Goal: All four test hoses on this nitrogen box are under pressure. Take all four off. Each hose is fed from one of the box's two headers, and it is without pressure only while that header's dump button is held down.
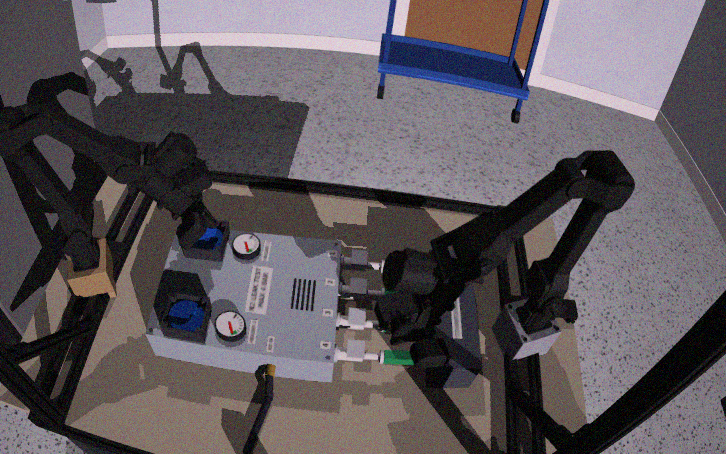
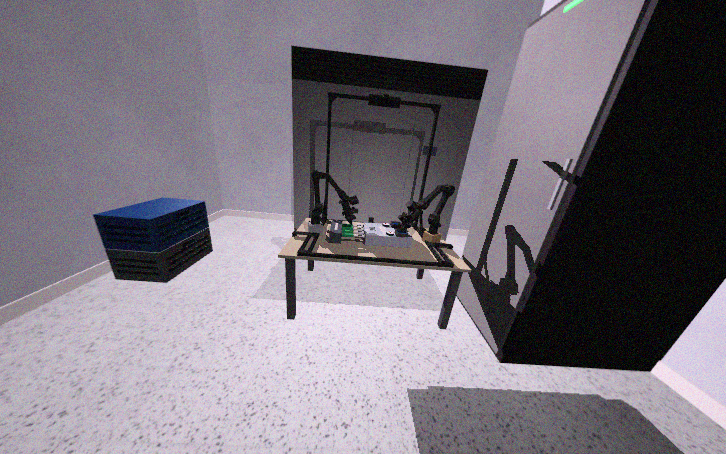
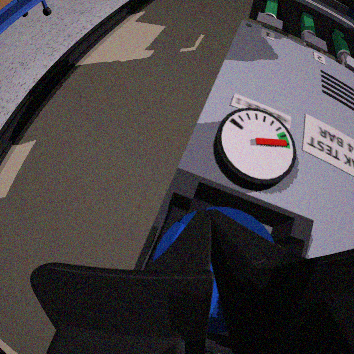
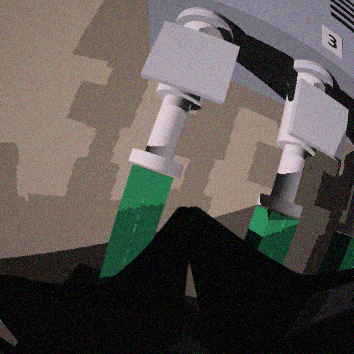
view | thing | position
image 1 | my left gripper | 216, 225
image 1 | my right gripper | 392, 343
